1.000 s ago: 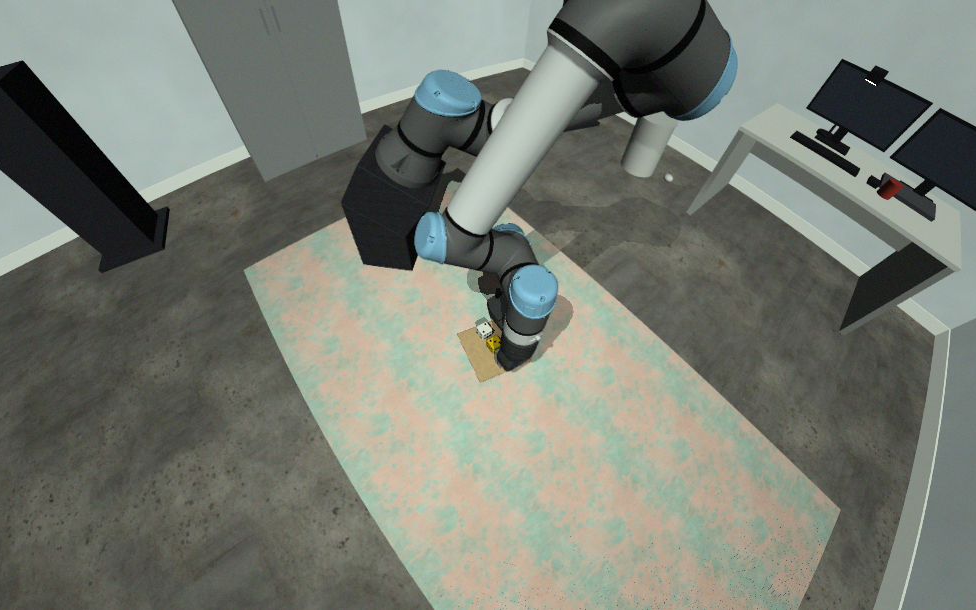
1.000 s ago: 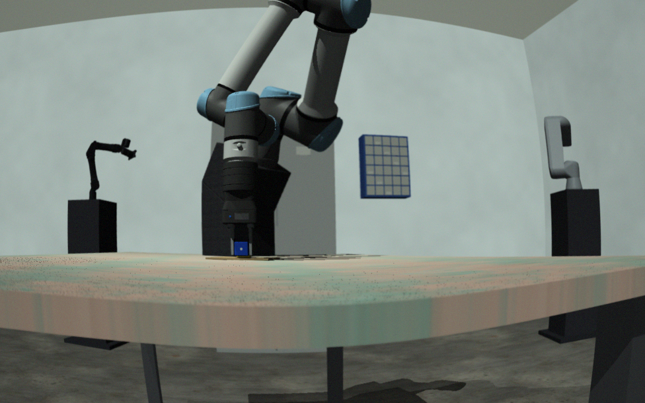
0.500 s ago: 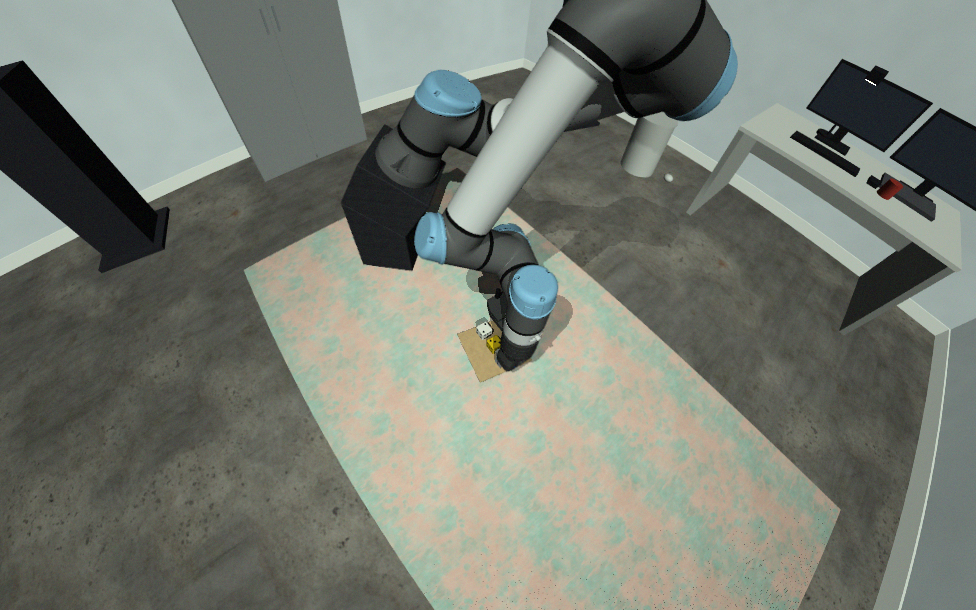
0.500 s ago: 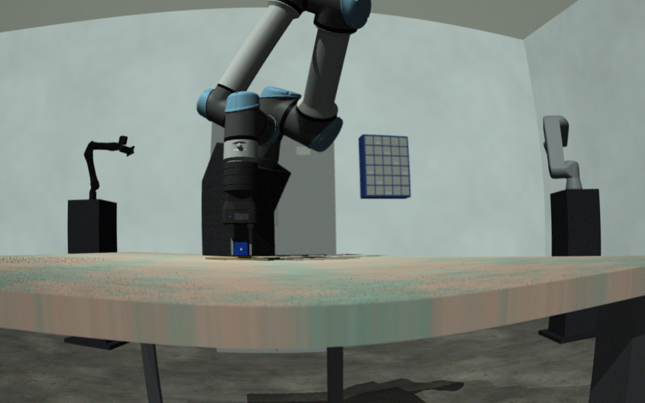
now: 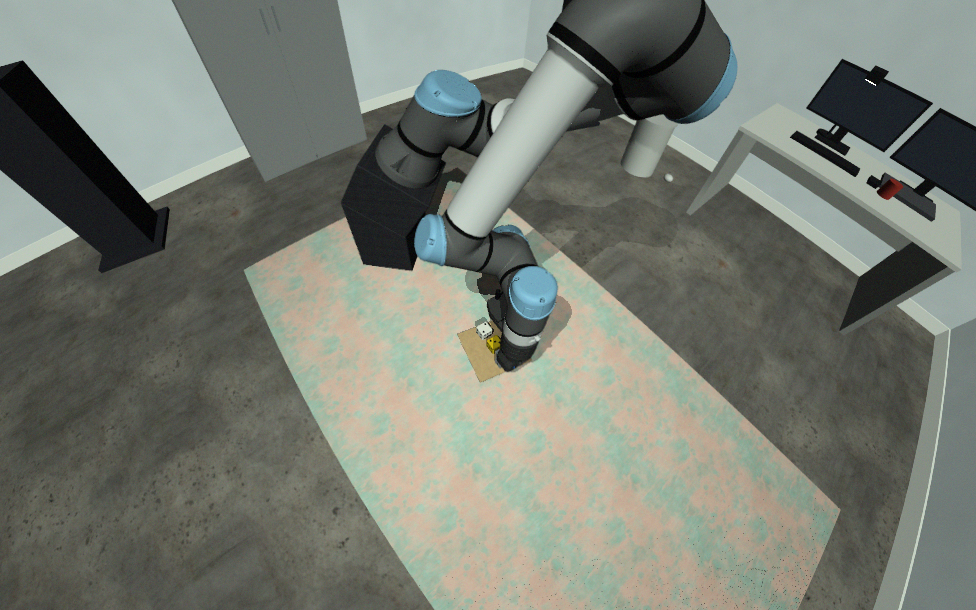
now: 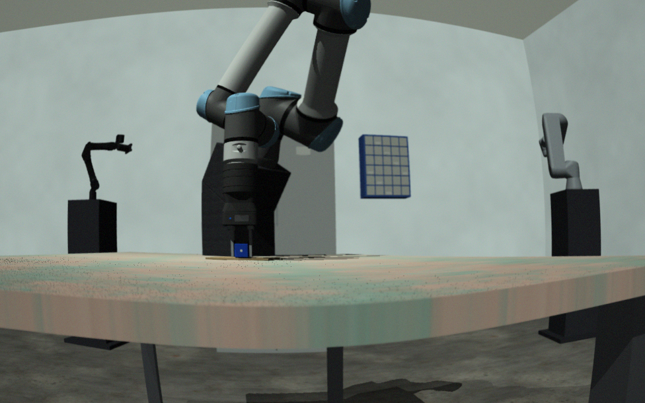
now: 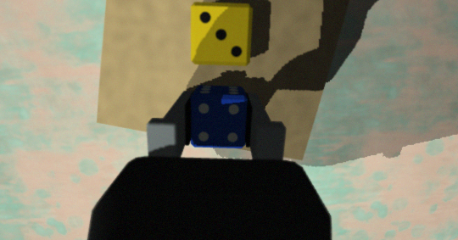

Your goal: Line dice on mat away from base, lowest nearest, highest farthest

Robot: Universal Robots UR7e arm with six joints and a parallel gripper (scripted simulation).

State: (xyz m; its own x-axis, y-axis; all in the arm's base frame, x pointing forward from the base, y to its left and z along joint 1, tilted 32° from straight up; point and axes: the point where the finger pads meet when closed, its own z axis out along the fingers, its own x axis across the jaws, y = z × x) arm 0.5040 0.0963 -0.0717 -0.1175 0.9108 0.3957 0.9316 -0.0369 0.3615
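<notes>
Right now my hand is right at the blue die. The rest, counted from my hand: yellow die 4 cm behind, 1 cm to the right; then white die 9 cm behind, 1 cm to the right; then tan mat 4 cm behind, 2 cm below, 1 cm to the right.
</notes>
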